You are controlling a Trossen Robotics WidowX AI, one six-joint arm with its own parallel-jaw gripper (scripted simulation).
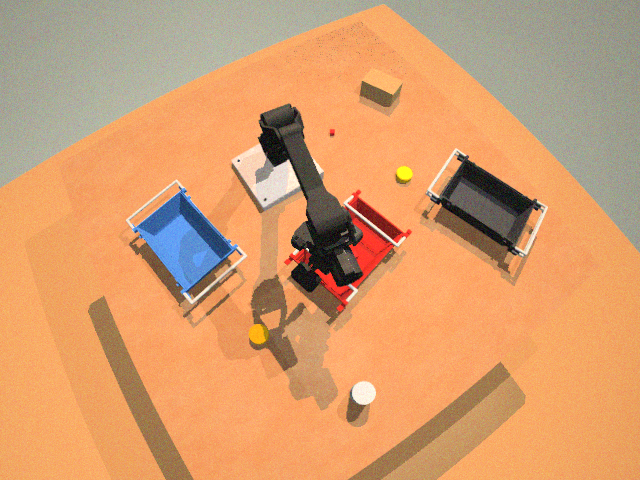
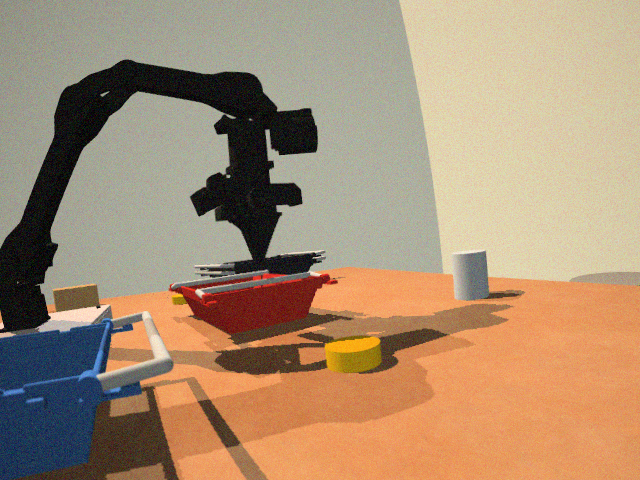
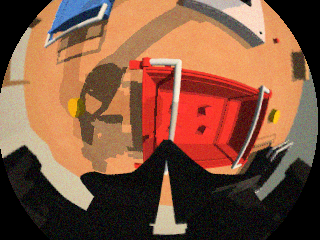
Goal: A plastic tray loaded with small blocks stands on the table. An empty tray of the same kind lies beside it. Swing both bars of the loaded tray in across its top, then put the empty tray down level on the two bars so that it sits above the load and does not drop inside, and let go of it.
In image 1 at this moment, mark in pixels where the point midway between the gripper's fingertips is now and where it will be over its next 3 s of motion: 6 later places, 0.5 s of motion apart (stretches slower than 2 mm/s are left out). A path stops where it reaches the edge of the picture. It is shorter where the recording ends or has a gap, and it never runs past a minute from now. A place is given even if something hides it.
The gripper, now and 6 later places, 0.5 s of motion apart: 327,266; 328,258; 246,249; 203,214; 206,220; 209,225; 209,226
